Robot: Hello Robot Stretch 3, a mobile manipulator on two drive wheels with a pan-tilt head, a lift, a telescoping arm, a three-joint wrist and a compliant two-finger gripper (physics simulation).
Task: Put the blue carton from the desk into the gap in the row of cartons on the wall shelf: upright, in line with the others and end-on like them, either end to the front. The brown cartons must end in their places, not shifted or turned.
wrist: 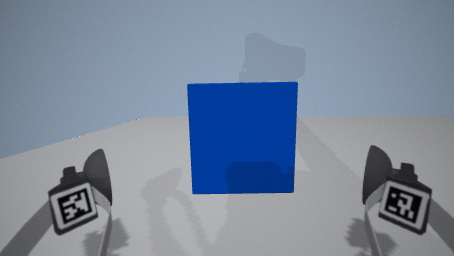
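Note:
The blue carton (243,135) stands upright on the pale desk (340,210), with one flat face toward the camera. My gripper (234,167) is open, with one fingertip to the left and one to the right of the carton in the view. Both fingertips are apart from the carton, and the carton looks to stand ahead of them. The gripper's shadow falls on the desk and on the lower part of the carton's face. The wall shelf and the brown cartons do not show in this view.
A blue-grey wall (125,60) rises behind the desk and carries a shadow above the carton. The desk's left edge runs slanting from the lower left up toward the wall.

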